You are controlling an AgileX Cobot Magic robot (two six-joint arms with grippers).
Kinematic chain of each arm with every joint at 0, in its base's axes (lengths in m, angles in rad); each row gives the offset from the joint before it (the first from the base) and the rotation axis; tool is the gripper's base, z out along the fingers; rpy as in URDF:
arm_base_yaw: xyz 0 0 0.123 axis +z
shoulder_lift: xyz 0 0 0 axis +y
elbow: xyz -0.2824 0 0.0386 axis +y
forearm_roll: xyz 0.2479 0 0.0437 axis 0.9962 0 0.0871
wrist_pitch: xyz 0 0 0 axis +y
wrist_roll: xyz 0.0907 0 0.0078 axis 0.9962 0 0.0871
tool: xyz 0 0 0 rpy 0 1.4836 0
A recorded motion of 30 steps. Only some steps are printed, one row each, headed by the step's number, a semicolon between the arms.
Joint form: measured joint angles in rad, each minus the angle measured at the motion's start. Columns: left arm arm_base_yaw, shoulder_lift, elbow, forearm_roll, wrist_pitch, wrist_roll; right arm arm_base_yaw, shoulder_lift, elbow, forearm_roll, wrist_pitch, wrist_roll.
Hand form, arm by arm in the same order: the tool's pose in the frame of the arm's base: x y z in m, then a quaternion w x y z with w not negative. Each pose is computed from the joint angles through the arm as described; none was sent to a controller.
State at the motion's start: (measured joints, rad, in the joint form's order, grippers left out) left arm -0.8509 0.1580 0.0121 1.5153 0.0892 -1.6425; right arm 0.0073 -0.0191 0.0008 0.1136 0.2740 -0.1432
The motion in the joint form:
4: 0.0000 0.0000 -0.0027 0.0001 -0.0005 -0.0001; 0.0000 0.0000 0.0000 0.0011 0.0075 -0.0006
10: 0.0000 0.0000 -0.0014 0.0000 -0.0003 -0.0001; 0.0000 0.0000 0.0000 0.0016 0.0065 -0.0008
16: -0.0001 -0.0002 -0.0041 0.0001 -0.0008 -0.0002; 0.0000 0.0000 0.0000 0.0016 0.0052 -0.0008
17: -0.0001 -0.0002 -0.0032 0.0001 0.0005 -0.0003; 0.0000 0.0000 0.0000 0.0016 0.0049 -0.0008
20: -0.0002 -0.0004 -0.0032 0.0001 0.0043 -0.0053; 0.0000 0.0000 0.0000 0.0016 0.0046 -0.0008
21: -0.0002 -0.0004 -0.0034 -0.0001 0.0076 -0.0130; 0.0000 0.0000 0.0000 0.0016 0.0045 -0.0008
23: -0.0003 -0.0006 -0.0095 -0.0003 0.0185 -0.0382; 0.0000 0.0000 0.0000 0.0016 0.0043 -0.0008
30: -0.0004 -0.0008 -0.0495 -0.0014 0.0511 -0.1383; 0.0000 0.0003 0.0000 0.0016 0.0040 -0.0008
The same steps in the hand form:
4: 0.0518 -0.0467 0.1996 0.61179 0.23241 0.69881 -0.28873; 0.0535 0.0033 0.1885 0.64292 -0.02587 0.76549 0.00373
10: 0.0518 -0.0467 0.1992 0.61139 0.23249 0.69925 -0.28845; 0.0536 0.0033 0.1886 0.64331 -0.02576 0.76517 0.00383
16: 0.0518 -0.0467 0.2001 0.61223 0.23229 0.69827 -0.28919; 0.0536 0.0033 0.1887 0.64380 -0.02570 0.76475 0.00378
17: 0.0519 -0.0466 0.1998 0.61211 0.23196 0.69872 -0.28861; 0.0536 0.0033 0.1888 0.64391 -0.02568 0.76466 0.00376
20: 0.0521 -0.0463 0.1998 0.61198 0.22902 0.69969 -0.28891; 0.0536 0.0033 0.1888 0.64403 -0.02567 0.76456 0.00375
21: 0.0523 -0.0461 0.1999 0.61136 0.22519 0.70092 -0.29024; 0.0536 0.0033 0.1888 0.64407 -0.02566 0.76453 0.00375
23: 0.0530 -0.0454 0.2019 0.61115 0.21200 0.70300 -0.29555; 0.0536 0.0033 0.1888 0.64414 -0.02565 0.76447 0.00374
30: 0.0548 -0.0431 0.2154 0.61238 0.16067 0.70306 -0.32385; 0.0536 0.0033 0.1888 0.64414 -0.02564 0.76447 0.00373

